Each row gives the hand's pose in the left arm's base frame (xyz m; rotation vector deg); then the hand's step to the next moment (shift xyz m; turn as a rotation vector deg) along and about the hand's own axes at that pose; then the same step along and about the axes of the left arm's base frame.
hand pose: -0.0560 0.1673 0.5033 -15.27 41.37 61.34
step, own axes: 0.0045 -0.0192 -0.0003 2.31 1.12 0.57
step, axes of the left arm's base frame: 0.0178 -0.0061 -0.0058 -0.09 2.46 -0.93
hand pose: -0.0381 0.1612 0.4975 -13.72 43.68 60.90
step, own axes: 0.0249 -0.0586 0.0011 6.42 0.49 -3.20
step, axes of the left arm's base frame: 0.0571 -0.0107 -0.0260 -0.16 3.04 -6.51
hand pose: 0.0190 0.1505 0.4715 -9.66 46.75 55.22
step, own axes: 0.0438 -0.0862 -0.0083 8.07 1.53 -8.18
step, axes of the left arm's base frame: 0.0764 -0.0251 -0.0544 -3.17 2.41 -10.89
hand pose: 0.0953 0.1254 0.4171 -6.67 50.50 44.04
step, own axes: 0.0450 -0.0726 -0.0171 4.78 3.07 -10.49
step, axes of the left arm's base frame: 0.0536 -0.0347 -0.0593 -6.96 0.79 -9.65
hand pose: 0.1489 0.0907 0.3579 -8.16 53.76 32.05
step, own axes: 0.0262 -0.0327 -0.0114 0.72 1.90 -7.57
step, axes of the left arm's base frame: 0.0206 -0.0215 -0.0316 -6.12 -0.77 -4.83
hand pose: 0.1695 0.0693 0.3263 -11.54 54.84 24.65
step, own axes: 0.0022 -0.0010 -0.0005 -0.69 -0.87 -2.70
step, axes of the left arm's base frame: 0.0012 -0.0005 -0.0021 -1.98 -1.91 -0.98
